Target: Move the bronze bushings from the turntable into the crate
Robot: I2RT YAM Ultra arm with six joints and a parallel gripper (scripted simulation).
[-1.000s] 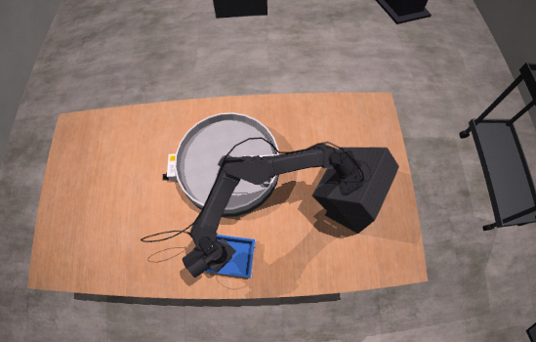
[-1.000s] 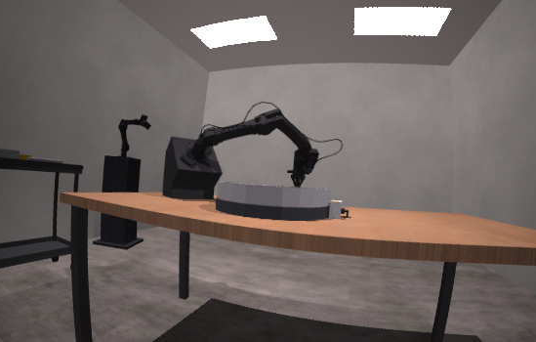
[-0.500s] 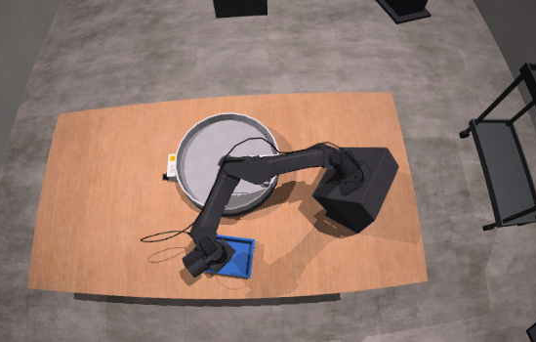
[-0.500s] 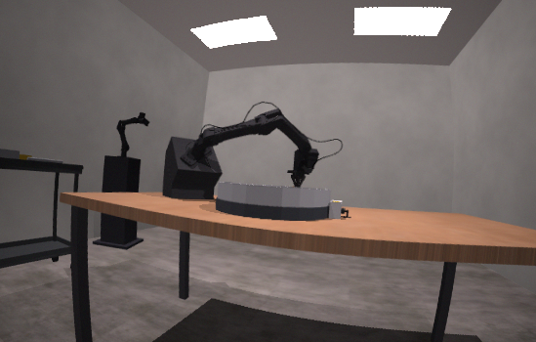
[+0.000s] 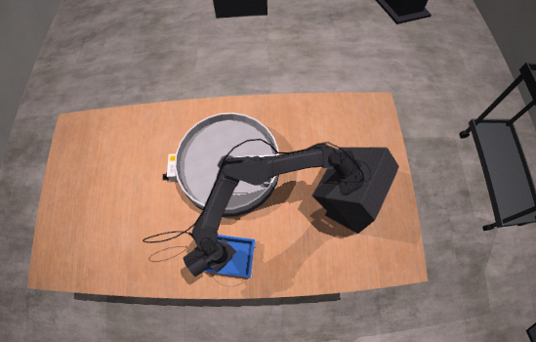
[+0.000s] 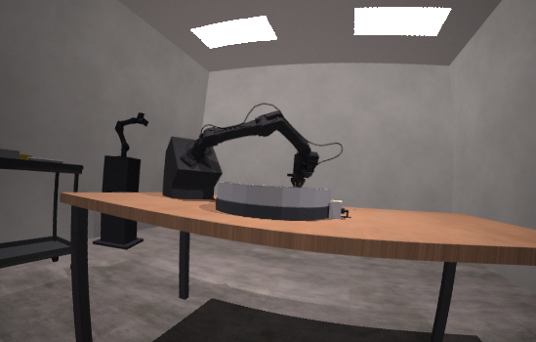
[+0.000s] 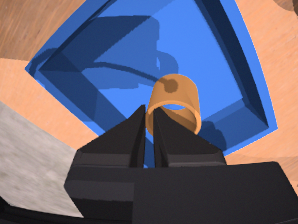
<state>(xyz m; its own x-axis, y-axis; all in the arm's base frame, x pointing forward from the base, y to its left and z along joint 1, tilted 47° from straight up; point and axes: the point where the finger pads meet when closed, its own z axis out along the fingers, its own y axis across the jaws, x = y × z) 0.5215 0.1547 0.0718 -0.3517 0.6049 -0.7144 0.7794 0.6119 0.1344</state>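
Now: the blue crate 20 mm behind my hand, 10 mm to the right of it and 50 mm below it. The rest, counted from my hand: round grey turntable (150 mm behind, 360 mm to the right, 20 mm below).
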